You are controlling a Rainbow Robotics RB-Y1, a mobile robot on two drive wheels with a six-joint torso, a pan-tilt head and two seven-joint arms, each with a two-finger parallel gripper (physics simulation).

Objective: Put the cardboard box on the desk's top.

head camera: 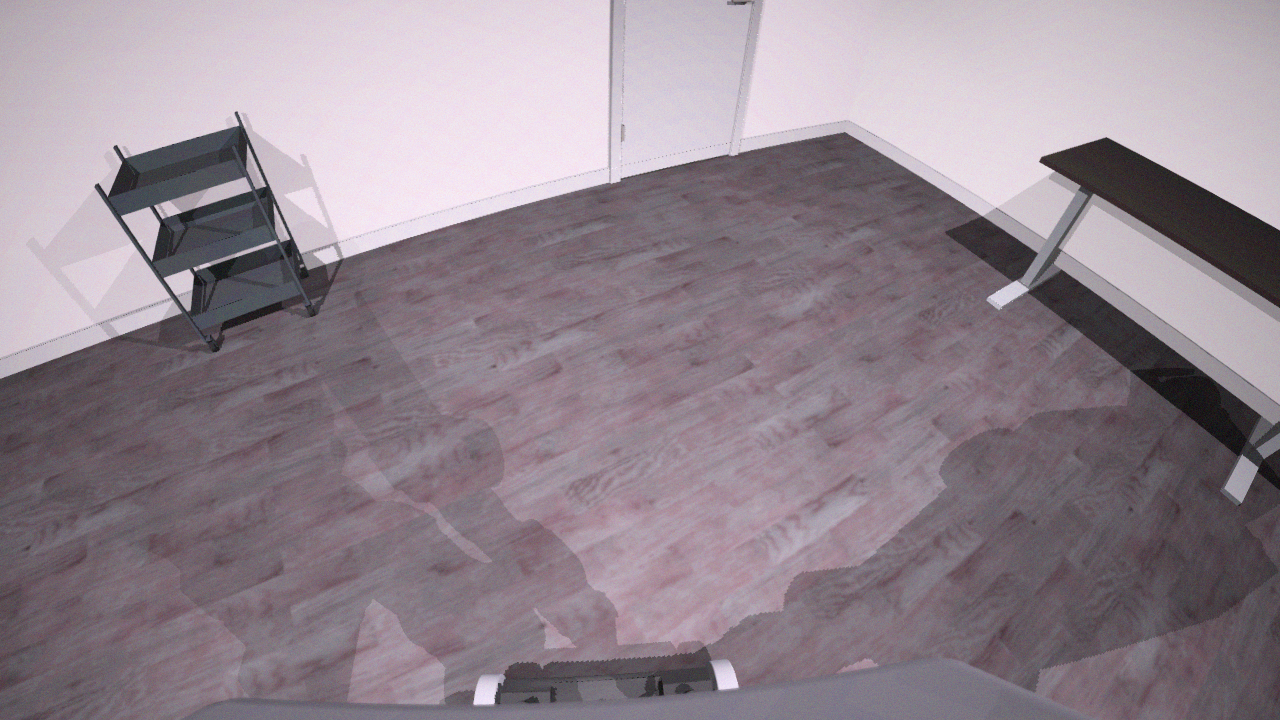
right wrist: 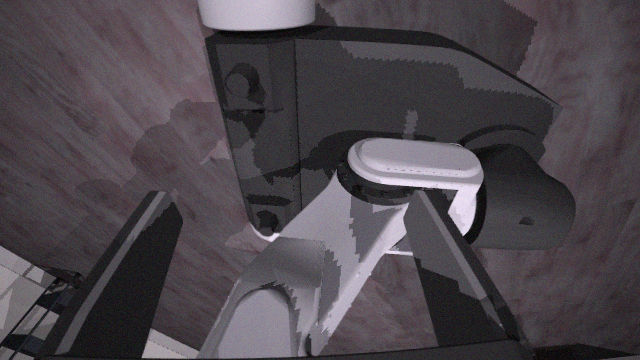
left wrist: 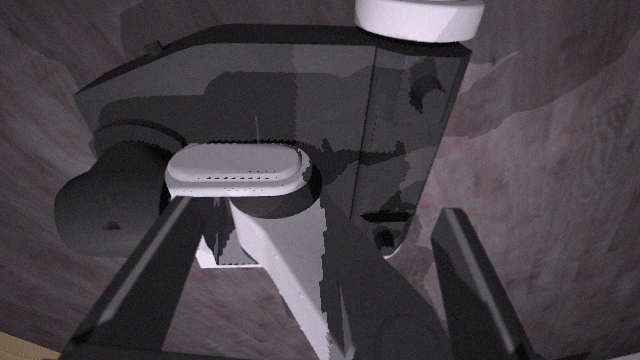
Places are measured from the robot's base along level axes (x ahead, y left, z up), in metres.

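Pixels of known places: left gripper, fingertip midpoint: (left wrist: pixel 315 216); right gripper, fingertip midpoint: (right wrist: pixel 294 205).
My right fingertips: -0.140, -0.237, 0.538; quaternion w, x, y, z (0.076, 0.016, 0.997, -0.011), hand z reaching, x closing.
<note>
Behind a point stands the place of what it marks, as x, y, z.
The desk (head camera: pixel 1163 205) {1.256, -2.215, 0.721} stands at the right of the head view, with a dark brown top and white legs. Its right end is cut off by the frame edge. No cardboard box shows in the head view. A small tan edge (left wrist: pixel 19 347) {-1.633, -1.249, 0.039} shows at the bottom left corner of the left wrist view; I cannot tell what it belongs to. My left gripper (left wrist: pixel 315 216) {-0.184, 0.254, 0.534} is open, with nothing between its fingers. My right gripper (right wrist: pixel 294 205) {-0.140, -0.237, 0.538} is open and empty too. Both hang above the floor beside my own base, away from the desk.
A dark grey three-tier cart (head camera: pixel 179 188) {1.381, 1.375, 0.689} (right wrist: pixel 50 300) {1.582, 1.236, 0.186} stands against the wall at the left of the head view. A white door (head camera: pixel 684 80) {2.686, -0.509, 0.518} is in the far wall between cart and desk. My dark wheeled base (left wrist: pixel 325 100) {-0.147, 0.138, 0.169} (right wrist: pixel 375 90) {-0.214, -0.149, 0.169} lies below both grippers.
</note>
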